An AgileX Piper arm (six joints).
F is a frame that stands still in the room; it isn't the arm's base.
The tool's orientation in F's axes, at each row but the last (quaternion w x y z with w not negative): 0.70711 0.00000 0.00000 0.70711; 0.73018 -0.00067 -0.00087 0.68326; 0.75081 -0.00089 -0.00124 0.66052; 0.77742 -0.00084 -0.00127 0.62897; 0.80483 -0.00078 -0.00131 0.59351; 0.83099 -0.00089 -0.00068 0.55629; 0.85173 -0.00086 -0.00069 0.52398; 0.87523 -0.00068 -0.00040 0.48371; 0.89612 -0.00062 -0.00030 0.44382
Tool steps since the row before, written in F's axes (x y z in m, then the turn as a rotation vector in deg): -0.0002 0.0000 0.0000 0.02 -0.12 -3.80; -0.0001 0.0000 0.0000 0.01 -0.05 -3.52; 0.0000 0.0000 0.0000 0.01 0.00 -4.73; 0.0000 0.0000 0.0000 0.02 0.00 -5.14; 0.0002 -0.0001 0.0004 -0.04 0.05 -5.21; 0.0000 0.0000 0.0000 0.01 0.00 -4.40; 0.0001 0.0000 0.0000 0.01 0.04 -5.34; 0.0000 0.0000 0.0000 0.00 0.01 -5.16; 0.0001 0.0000 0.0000 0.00 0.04 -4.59
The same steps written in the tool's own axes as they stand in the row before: 0.0000 0.0002 0.0000 -0.12 -0.02 -3.80; 0.0000 0.0001 0.0000 -0.05 -0.01 -3.52; 0.0000 0.0000 0.0000 0.00 0.00 -4.73; 0.0000 0.0000 0.0000 0.00 0.00 -5.14; 0.0000 -0.0002 0.0004 0.03 0.07 -5.21; 0.0000 0.0000 0.0000 0.00 0.00 -4.40; 0.0000 -0.0001 0.0000 0.04 0.02 -5.34; 0.0000 0.0000 0.0000 0.01 0.01 -5.16; 0.0001 -0.0001 0.0000 0.03 0.03 -4.59
